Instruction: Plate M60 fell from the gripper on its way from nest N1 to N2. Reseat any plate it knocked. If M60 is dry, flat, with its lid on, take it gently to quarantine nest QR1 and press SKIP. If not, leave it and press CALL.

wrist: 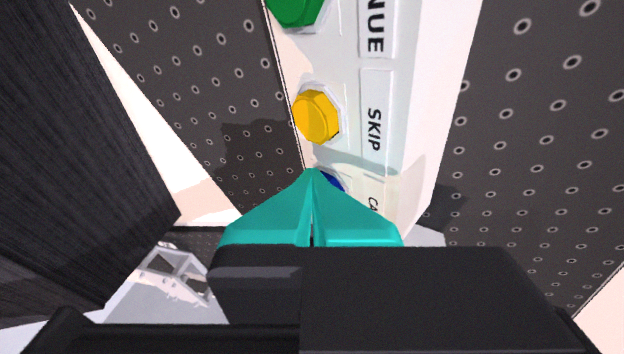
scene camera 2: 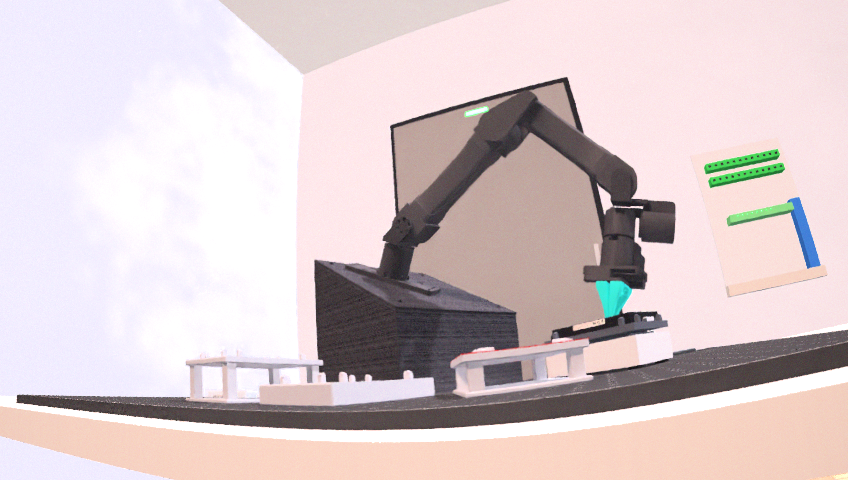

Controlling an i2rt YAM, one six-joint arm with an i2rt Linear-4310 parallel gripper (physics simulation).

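Places are measured from the arm's base along level axes (x left, y back, z up), in centimetres.
Where they show: gripper, fingertip midpoint: (wrist: 311, 176); arm's base at its link origin: (scene camera 2: 391, 280).
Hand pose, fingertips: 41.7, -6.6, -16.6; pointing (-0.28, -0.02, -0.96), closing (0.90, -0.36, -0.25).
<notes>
Things, the pixels of their centre, and the offset from my fingertips, as dx, dy, dz. "spot": a spot on its surface instead.
- blue CALL button at a spot on its surface: (wrist: 333, 181) spot: +1.2, -0.5, +0.0
- yellow SKIP button at a spot on its surface: (wrist: 316, 117) spot: +1.9, +3.7, +0.4
- green button at a spot on its surface: (wrist: 296, 10) spot: +2.6, +7.6, +0.4
- white button panel at the middle of its body: (wrist: 367, 42) +4.3, +5.4, -2.6
- dark tray-like piece at a spot on its surface: (scene camera 2: 644, 326) spot: +3.4, -20.8, -1.9
- white base at a spot on its surface: (scene camera 2: 651, 347) spot: +4.0, -19.9, -4.6
- low white block with pegs, body centre: (scene camera 2: 348, 388) -29.9, -33.1, -5.2
- frame at the middle of its body: (scene camera 2: 254, 377) (wrist: 179, 278) -48.1, -28.7, -3.4
My gripper (scene camera 2: 612, 316) (wrist: 311, 176) is shut and empty, its teal fingers pointing down. In the wrist view its tips overlap the blue CALL button (wrist: 333, 181), which is mostly hidden behind them. Whether they touch it cannot be told. The yellow SKIP button (wrist: 316, 117) and a green button (wrist: 296, 10) sit farther up the white button panel (wrist: 435, 100). In the scene view the tips are at a dark tray-like piece (scene camera 2: 644, 326) on a white base (scene camera 2: 651, 347). Plate M60 cannot be made out in either view, and the nests' labels cannot be read.
A white stand (scene camera 2: 229, 380) and a low white block with pegs (scene camera 2: 380, 389) are at the left. A red-edged white stand (scene camera 2: 511, 358) is nearer the gripper. The black arm pedestal (scene camera 2: 357, 321) (wrist: 75, 150) stands behind them. A pale stand frame (wrist: 182, 265) shows low in the wrist view.
</notes>
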